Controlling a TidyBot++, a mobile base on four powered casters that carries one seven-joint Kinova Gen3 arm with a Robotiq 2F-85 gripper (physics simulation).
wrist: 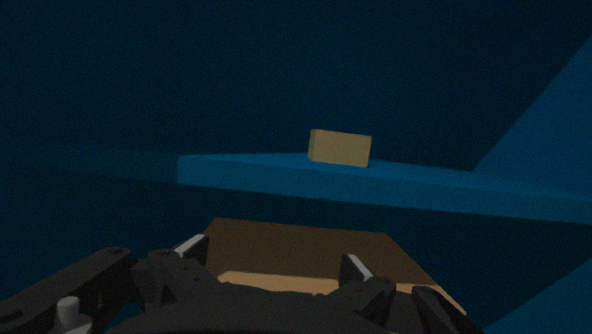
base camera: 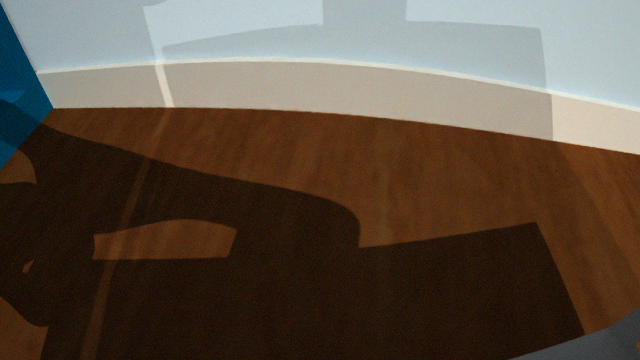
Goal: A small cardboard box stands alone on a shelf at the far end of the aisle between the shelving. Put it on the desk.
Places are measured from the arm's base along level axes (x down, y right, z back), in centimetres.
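Pixels of known places: gripper, fingertip midpoint: (wrist: 274,260).
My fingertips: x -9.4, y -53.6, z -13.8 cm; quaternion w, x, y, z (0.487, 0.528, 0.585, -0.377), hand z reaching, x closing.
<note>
Ahead of a thing's pixels: the offset from my fingertips to its top centre. Level surfaces: height alone.
A small cardboard box {dx -9.3, dy -23.1, dz -14.7 cm} (wrist: 340,148) stands upright on a blue shelf (wrist: 300,179), right of the middle in the wrist view. My gripper (wrist: 274,260) is open, its fingertips apart at the bottom of the wrist view. The box is beyond the fingertips and above them in that view, not touching them. Neither the gripper nor the small box shows in the base camera view. The desk does not show in either view.
A larger cardboard box {dx +14.4, dy -26.5, dz -13.5 cm} (wrist: 300,250) lies below the shelf, behind the fingers in the wrist view. A blue shelving panel (wrist: 545,130) rises at the right. In the base camera view, a pale wall (base camera: 360,40) with a baseboard (base camera: 350,90) runs behind the wood floor {dx +49.0 cm} (base camera: 425,175), and blue shelving (base camera: 15,75) stands at the left edge.
</note>
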